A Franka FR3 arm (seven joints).
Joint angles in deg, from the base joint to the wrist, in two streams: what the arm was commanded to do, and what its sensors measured. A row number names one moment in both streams.
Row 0, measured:
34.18, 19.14, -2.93, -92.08, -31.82, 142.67, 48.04
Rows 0 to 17, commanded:
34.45, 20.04, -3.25, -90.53, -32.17, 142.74, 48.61
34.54, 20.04, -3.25, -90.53, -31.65, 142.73, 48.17
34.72, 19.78, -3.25, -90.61, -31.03, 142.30, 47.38
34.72, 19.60, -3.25, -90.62, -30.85, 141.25, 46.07
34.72, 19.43, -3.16, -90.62, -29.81, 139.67, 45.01
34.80, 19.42, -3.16, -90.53, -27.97, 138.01, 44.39
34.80, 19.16, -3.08, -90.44, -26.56, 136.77, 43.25
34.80, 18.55, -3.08, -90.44, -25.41, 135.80, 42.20
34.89, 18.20, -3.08, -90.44, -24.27, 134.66, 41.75
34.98, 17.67, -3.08, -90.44, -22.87, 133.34, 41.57
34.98, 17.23, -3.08, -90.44, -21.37, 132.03, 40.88
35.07, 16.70, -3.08, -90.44, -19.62, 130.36, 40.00
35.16, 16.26, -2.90, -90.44, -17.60, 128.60, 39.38
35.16, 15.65, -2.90, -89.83, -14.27, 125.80, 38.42
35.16, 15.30, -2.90, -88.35, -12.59, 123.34, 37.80
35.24, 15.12, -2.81, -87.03, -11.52, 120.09, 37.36
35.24, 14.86, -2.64, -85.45, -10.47, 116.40, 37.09
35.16, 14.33, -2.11, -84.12, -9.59, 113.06, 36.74
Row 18, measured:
34.82, 15.61, -2.68, -88.11, -13.37, 121.99, 38.71
